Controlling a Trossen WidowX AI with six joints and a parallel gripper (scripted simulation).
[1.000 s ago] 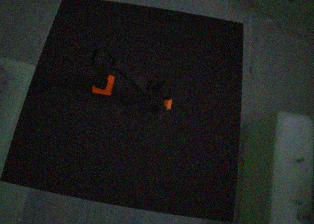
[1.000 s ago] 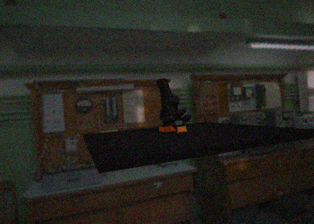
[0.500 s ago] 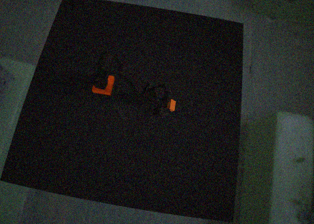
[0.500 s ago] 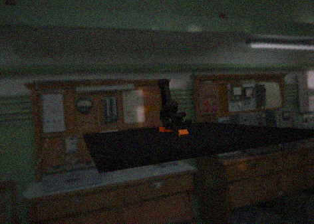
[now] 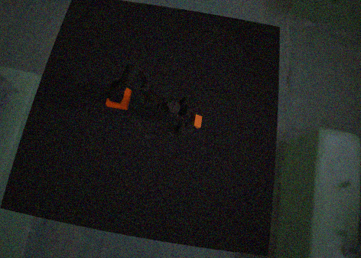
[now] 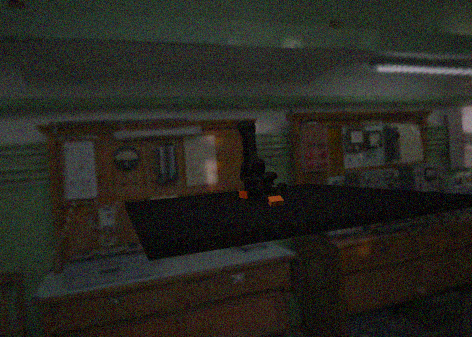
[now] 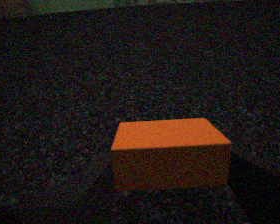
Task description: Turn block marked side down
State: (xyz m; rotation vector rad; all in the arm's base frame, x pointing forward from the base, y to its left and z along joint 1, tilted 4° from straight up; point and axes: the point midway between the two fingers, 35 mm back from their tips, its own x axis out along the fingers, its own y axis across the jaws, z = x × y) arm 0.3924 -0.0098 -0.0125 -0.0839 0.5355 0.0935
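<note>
The block lies 10 mm below my gripper tip.
</note>
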